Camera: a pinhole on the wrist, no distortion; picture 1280 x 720 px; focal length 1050.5 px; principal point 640.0 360.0 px. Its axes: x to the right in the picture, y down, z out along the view. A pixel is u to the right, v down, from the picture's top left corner.
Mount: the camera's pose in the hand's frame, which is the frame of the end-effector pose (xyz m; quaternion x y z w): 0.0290 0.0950 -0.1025 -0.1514 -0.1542 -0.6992 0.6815
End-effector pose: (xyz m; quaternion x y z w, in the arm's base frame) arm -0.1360 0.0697 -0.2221 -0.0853 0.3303 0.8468 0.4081
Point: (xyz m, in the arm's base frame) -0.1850 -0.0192 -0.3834
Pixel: behind the camera
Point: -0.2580 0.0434 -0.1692
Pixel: 785 471
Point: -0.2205 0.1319 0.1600
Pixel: 798 140
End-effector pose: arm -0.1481 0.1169 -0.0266 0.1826 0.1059 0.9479 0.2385
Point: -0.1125 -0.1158 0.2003
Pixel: 596 27
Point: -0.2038 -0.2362 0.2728
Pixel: 249 177
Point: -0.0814 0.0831 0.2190
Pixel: 1217 278
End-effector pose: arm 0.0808 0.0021 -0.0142 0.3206 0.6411 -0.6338 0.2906
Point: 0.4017 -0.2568 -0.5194
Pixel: 86 647
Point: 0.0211 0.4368 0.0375
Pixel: behind the camera
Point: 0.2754 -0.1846 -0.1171
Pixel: 677 93
